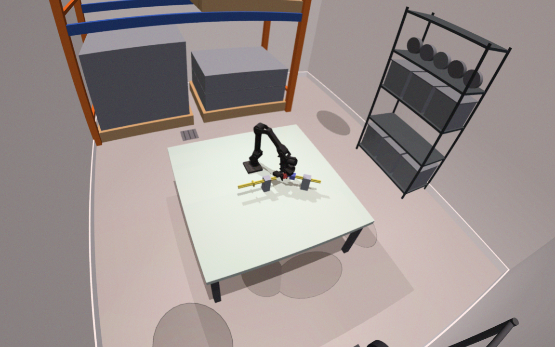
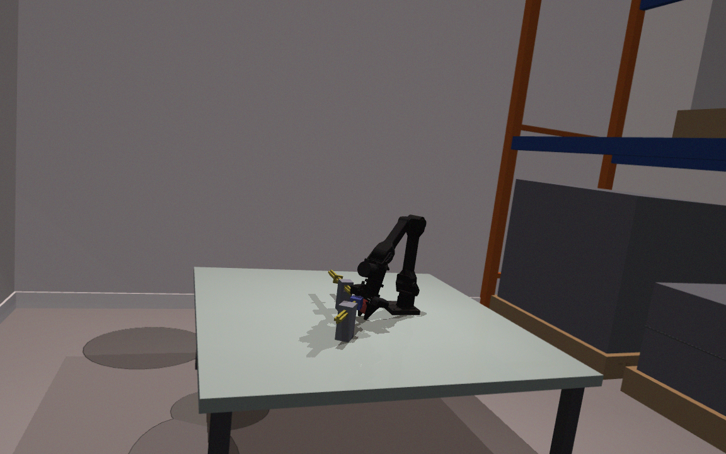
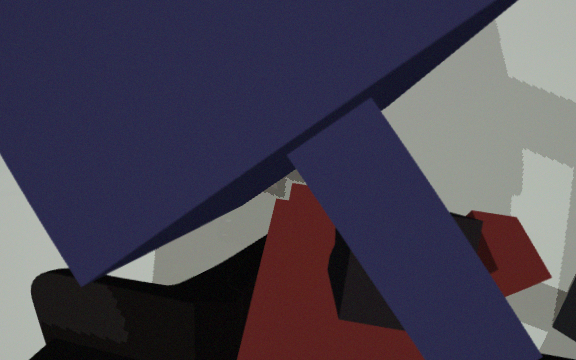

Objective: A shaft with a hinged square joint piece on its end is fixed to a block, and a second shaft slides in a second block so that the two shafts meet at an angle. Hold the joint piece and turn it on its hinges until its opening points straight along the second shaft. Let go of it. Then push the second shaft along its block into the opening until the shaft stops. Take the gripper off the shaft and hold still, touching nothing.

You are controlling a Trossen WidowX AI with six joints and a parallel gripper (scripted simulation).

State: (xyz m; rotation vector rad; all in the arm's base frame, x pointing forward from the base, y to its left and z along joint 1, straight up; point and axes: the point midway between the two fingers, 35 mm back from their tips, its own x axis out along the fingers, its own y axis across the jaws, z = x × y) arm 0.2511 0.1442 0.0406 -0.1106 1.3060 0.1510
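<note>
My gripper tip is now 5 cm below the red joint piece.
</note>
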